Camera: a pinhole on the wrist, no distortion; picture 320 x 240 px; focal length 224.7 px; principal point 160.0 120.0 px. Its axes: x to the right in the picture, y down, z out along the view. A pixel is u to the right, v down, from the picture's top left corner.
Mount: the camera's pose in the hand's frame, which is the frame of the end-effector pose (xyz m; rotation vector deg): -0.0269 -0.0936 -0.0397 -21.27 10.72 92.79
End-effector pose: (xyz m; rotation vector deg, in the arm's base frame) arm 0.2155 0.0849 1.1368 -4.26 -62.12 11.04
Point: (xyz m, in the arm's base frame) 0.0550 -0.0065 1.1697
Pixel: 101.7 134.3
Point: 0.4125 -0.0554 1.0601
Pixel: behind the camera
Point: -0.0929 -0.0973 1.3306
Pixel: 21.7 84.6
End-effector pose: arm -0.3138 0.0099 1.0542 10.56 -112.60 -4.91
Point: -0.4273 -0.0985 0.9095
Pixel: 50.0 148.8
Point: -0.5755 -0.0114 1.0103
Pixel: 141.8 23.3
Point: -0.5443 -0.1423 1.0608
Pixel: outside the picture
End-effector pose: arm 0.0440 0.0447 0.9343 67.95 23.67 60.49
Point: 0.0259 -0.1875 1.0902
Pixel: 280.5 191.2
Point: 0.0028 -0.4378 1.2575
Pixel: 265.1 219.0
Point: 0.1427 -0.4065 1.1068
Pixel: 185.1 208.6
